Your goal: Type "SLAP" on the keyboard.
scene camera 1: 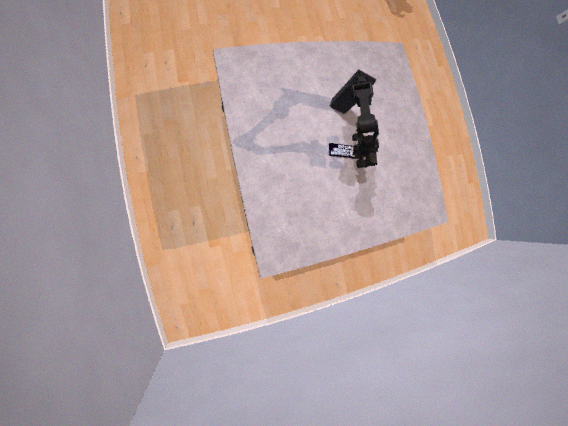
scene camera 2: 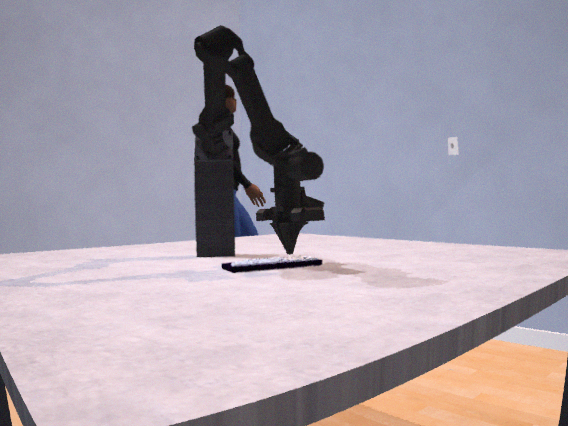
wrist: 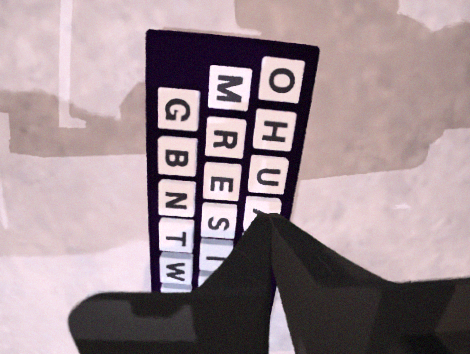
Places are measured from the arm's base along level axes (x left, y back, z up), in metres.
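Pixels of known places: gripper, fingertip midpoint: [scene camera 1: 353,154] [scene camera 2: 290,254] [wrist: 267,222]; arm's base at its link origin: [scene camera 1: 361,82] [scene camera 2: 212,144].
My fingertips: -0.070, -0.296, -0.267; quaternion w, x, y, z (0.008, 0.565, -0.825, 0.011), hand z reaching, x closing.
Note:
Ahead of a thing's pixels: the offset from my fingertips to its top centre, as dx, dy, dz. Level surfaces: height alone.
The dark keyboard @[-0.020, +0.035, -0.011] [scene camera 1: 341,150] [scene camera 2: 270,266] [wrist: 175,57] lies flat on the table, with white letter keys in three rows. My gripper [scene camera 2: 290,252] [wrist: 267,222] is shut and empty, pointing down. In the wrist view its tips overlap the lower part of the A key @[-0.003, +0.002, -0.011] [wrist: 262,206], below the U key @[+0.015, -0.008, -0.011] [wrist: 267,175]. Contact cannot be told. The S key @[+0.003, +0.022, -0.011] [wrist: 219,220] is clear to the left of the tips, with the I key @[-0.015, +0.032, -0.011] [wrist: 212,257] partly covered below it. The L and P keys do not show; the fingers cover that part of the keyboard.
The grey table @[dz -0.029] [scene camera 1: 310,215] [scene camera 2: 150,330] bears the keyboard and the arm's dark base block [scene camera 1: 345,97] [scene camera 2: 215,210]. A person [scene camera 2: 254,194] is partly visible behind the arm beyond the table. The arm's shadows fall across the table and around the keyboard.

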